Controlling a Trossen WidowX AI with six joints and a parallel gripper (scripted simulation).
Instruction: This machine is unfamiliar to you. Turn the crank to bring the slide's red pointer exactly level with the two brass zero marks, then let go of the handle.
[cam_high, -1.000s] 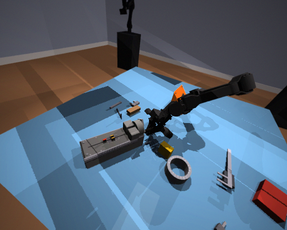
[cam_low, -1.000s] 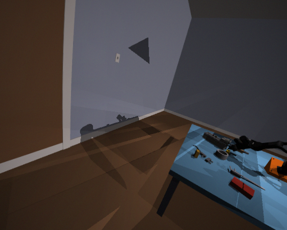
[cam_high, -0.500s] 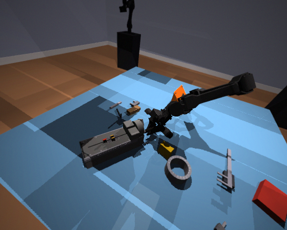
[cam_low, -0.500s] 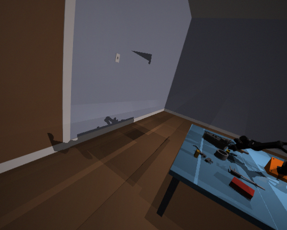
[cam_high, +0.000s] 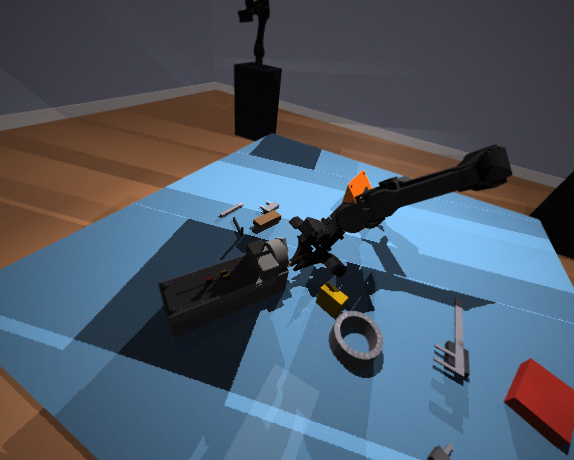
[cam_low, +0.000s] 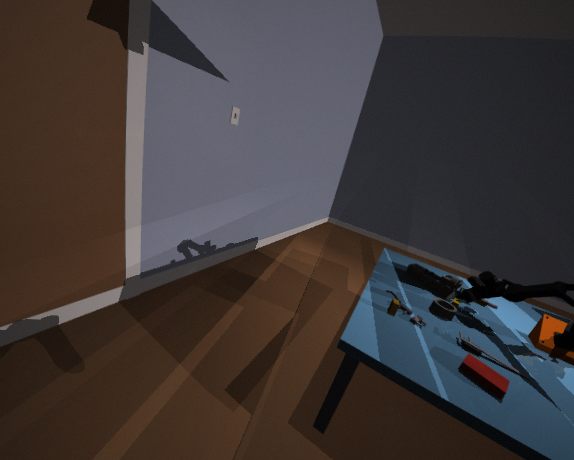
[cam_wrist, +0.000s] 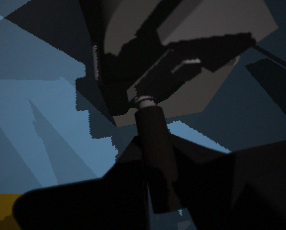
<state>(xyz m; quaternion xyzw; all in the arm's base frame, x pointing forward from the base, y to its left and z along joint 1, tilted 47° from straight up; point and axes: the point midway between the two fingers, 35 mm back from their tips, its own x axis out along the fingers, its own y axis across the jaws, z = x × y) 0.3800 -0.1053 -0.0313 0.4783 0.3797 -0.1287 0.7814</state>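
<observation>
The dark crank handle is 1 cm behind my gripper tip, 1 cm to the left of it and 3 cm above it. Round my gripper tip: yellow block: 3 cm ahead, 12 cm to the left, 1 cm below; red pointer: 16 cm ahead, 13 cm to the right, 4 cm above; brown block: 16 cm behind, 15 cm to the right, 3 cm below.
</observation>
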